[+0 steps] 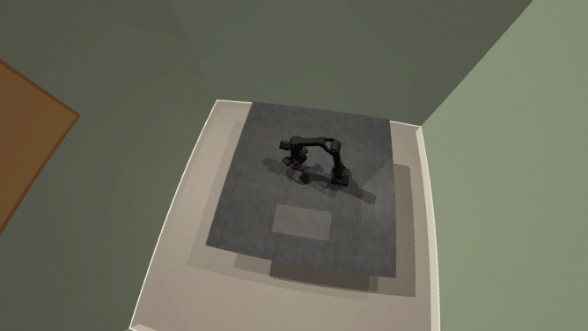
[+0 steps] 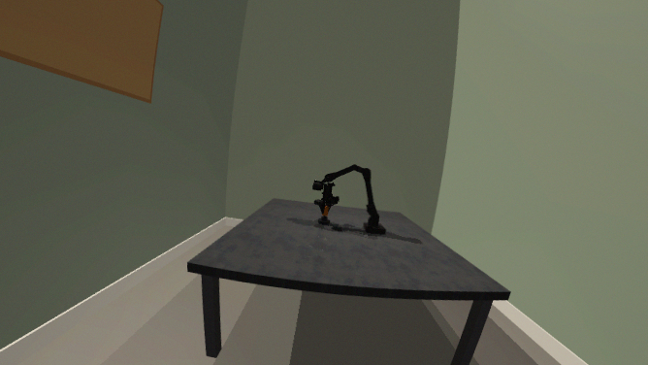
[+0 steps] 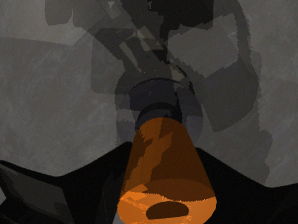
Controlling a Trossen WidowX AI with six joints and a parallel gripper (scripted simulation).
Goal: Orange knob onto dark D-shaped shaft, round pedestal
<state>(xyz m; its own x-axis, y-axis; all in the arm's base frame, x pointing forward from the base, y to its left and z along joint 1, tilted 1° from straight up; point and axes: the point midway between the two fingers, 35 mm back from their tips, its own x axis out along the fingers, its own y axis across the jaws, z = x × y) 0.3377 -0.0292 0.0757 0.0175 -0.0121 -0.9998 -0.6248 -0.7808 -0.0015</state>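
Now: gripper tip 4 cm above the dark pedestal. Round my gripper tip: orange knob 2 cm above.
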